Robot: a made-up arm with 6 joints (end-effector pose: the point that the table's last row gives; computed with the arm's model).
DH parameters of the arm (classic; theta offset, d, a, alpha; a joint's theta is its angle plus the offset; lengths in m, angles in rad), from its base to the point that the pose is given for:
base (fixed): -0.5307 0 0.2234 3.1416
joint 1: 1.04 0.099 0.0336 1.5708
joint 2: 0 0.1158 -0.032 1.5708
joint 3: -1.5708 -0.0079 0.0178 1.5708
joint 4: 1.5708 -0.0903 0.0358 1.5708
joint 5: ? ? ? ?
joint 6: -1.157 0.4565 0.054 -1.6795
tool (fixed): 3.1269 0.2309 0 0
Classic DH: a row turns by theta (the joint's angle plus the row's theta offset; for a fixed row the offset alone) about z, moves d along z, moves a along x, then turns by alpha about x.
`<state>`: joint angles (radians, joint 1 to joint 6).
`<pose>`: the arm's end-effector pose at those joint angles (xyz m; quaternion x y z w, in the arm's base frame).
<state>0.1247 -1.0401 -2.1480 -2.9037 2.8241 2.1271</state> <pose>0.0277 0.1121 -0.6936 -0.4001 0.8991 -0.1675 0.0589</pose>
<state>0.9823 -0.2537 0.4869 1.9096 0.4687 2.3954</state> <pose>-0.1382 0.1615 -0.1657 -0.0104 -0.6388 0.0305 0.7687</pose>
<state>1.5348 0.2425 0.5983 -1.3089 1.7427 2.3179</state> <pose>0.0131 -0.8090 0.0129 0.6005 0.1554 -0.7705 0.1470</pose>
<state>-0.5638 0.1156 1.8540 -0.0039 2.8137 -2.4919</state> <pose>0.7632 0.3385 0.0535 0.0743 0.5578 -0.3672 0.7406</pose>
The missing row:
joint 5: -0.0474 -0.0826 -0.1352 -1.6434
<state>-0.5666 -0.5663 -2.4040 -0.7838 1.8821 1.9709</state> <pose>-0.2483 -0.3410 -0.1474 -0.5331 -0.0352 0.8026 0.2654</pose>
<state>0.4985 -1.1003 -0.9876 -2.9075 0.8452 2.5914</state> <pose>0.4465 0.3005 0.0732 -0.1568 -0.3693 -0.5080 0.7622</pose>
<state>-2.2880 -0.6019 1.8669 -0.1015 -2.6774 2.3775</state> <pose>-0.4469 -0.1516 0.1653 0.3411 -0.2610 0.5018 0.7509</pose>
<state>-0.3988 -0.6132 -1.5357 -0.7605 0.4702 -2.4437</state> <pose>0.6342 -0.3360 -0.2839 0.6976 0.6988 -0.1493 0.0525</pose>
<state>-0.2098 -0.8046 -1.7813 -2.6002 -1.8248 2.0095</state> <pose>0.4321 0.0821 -0.7007 -0.6881 0.2896 -0.2916 0.5980</pose>
